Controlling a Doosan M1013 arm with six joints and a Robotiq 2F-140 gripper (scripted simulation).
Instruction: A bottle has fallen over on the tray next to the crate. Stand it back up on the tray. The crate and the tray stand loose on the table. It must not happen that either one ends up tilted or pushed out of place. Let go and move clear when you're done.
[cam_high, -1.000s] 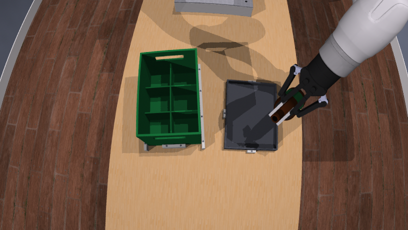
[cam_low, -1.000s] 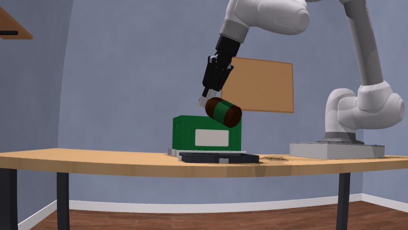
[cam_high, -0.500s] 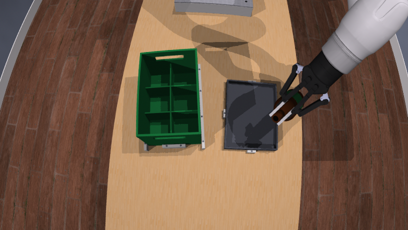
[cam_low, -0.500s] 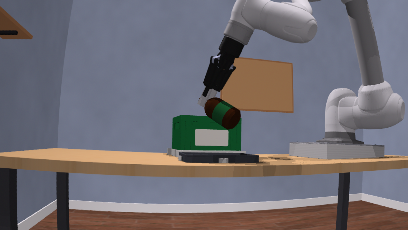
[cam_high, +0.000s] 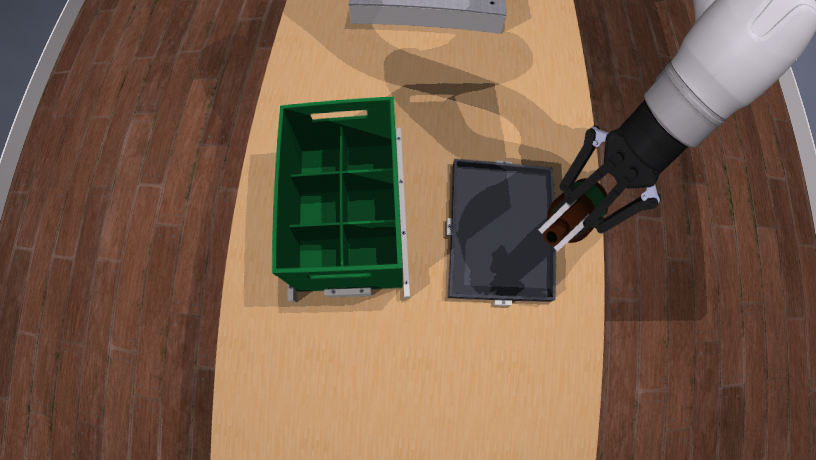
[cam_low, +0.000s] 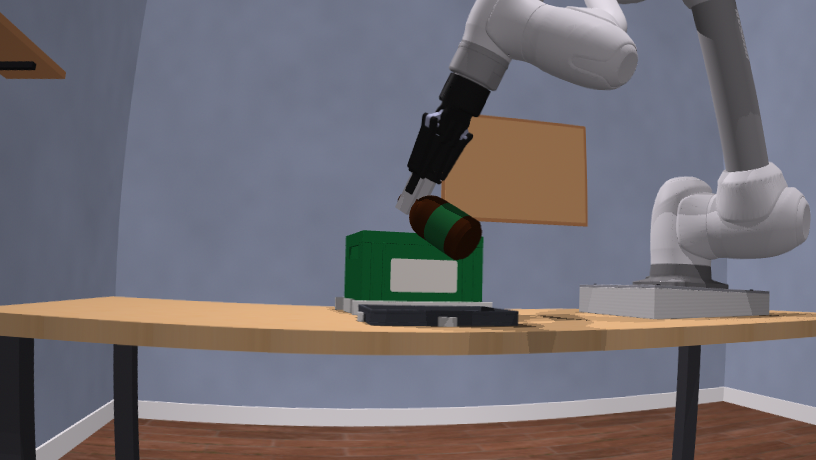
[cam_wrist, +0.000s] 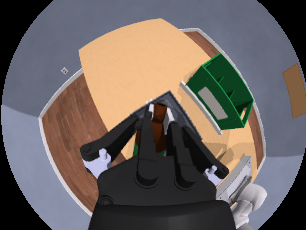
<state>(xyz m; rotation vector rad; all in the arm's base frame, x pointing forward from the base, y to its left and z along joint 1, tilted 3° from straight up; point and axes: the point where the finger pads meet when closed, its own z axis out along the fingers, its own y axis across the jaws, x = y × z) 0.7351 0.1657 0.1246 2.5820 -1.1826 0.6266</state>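
The brown bottle lies 4 cm below my hand, 3 cm to the left of it and 2 cm behind it. The rest, counted from my hand: dark tray: 21 cm below, 5 cm behind, 4 cm to the right; green crate: 32 cm to the right, 14 cm below, 8 cm behind.
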